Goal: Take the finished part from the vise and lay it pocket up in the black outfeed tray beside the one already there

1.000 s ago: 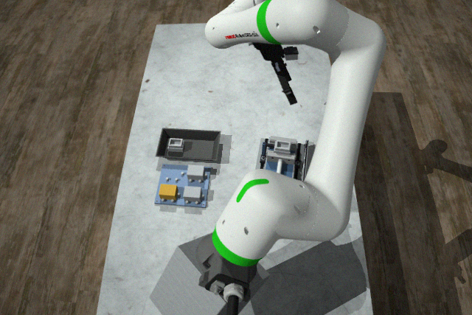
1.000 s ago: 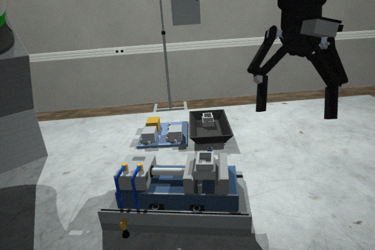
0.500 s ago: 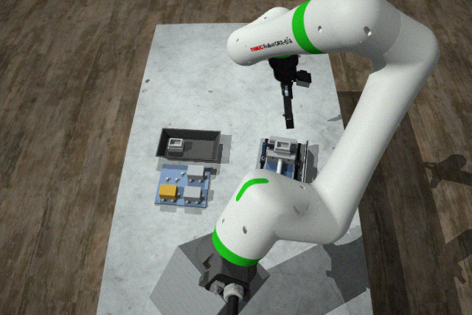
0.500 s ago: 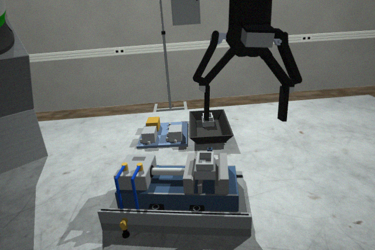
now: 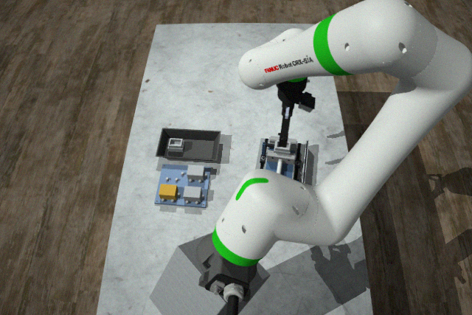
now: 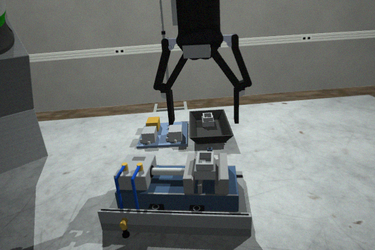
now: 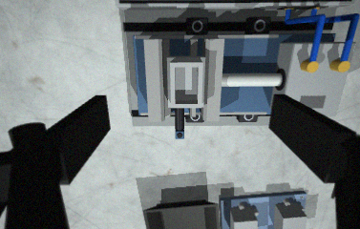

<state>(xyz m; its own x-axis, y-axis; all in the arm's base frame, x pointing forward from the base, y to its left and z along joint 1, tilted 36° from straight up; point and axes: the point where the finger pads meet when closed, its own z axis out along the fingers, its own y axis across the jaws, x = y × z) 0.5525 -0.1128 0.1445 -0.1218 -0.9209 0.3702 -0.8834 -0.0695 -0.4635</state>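
My gripper is now 12 cm above the part. Round my hand: blue vise 6 cm behind, 1 cm to the left, 17 cm below; grey rail 7 cm behind, 9 cm to the right, 18 cm below; push rod 8 cm behind, 1 cm to the left, 14 cm below.
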